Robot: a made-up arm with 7 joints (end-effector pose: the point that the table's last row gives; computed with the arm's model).
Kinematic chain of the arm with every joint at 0, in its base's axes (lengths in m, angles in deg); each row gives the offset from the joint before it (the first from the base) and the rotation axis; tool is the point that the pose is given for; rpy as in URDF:
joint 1: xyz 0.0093 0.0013 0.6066 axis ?
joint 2: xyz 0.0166 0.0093 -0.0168 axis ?
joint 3: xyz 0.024 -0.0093 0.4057 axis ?
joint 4: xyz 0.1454 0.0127 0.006 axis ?
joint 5: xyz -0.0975 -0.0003 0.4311 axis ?
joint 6: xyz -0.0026 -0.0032 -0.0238 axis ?
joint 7: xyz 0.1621 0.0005 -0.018 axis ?
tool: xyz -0.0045 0.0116 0.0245 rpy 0 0 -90
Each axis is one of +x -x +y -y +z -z.
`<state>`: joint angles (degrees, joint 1 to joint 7).
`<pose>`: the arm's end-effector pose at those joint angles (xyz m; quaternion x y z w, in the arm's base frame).
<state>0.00 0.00 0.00 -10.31 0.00 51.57 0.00</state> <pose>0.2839 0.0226 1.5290 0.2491 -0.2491 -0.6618 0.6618</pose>
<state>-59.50 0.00 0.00 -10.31 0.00 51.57 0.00</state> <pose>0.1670 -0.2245 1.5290 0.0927 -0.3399 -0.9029 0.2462</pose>
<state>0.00 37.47 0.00 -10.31 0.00 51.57 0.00</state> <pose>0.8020 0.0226 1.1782 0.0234 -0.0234 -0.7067 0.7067</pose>
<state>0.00 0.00 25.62 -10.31 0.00 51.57 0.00</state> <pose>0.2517 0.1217 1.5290 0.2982 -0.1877 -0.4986 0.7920</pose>
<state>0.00 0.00 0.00 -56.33 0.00 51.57 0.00</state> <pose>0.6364 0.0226 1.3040 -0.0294 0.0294 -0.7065 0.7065</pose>
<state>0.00 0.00 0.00 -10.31 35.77 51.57 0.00</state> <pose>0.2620 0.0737 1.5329 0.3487 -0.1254 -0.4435 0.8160</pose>
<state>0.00 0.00 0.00 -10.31 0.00 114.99 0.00</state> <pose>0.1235 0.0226 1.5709 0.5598 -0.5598 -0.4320 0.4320</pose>
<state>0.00 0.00 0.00 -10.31 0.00 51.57 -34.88</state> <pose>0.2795 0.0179 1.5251 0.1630 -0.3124 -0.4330 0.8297</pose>
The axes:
joint 1: +z
joint 2: +y
joint 3: +z
joint 4: -y
joint 5: +z
joint 6: -y
joint 7: -z

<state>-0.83 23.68 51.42 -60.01 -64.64 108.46 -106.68</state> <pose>0.6509 0.4637 1.1924 -0.3186 -0.3398 0.4562 0.7582</pose>
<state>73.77 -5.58 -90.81 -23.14 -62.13 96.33 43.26</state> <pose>0.2699 -0.0932 1.5694 -0.2043 0.6122 0.7581 0.0931</pose>
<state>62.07 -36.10 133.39 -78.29 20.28 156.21 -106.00</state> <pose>-0.6889 -0.3902 0.9909 -0.4435 0.0428 -0.8533 0.2709</pose>
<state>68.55 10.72 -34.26 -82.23 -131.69 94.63 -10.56</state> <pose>0.6169 0.5358 1.0309 -0.4975 -0.7876 -0.0942 0.3512</pose>
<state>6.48 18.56 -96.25 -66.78 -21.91 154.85 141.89</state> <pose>0.3765 -0.4471 1.3649 -0.5445 0.4931 0.3788 0.5630</pose>
